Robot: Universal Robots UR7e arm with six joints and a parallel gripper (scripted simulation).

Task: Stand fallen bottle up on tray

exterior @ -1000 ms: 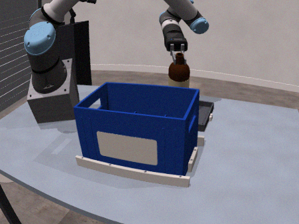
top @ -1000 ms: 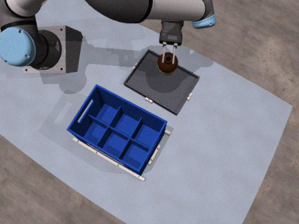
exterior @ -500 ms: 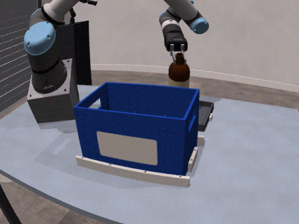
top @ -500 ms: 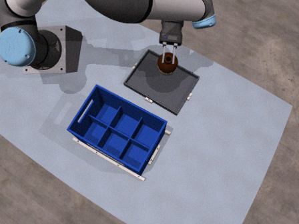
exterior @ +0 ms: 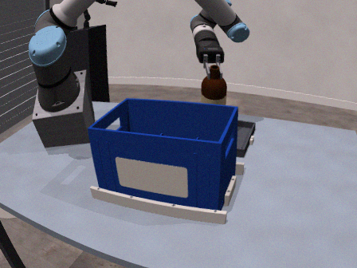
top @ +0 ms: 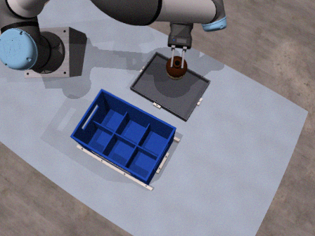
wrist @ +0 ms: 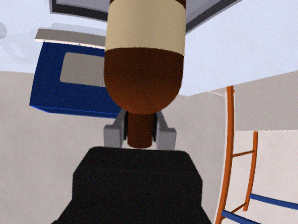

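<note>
The bottle is 5 cm below my hand, 1 cm to the left of it and 1 cm behind it. Round my hand: dark tray: 19 cm below, 2 cm behind; blue crate: 28 cm to the right, 12 cm below, 2 cm behind.
</note>
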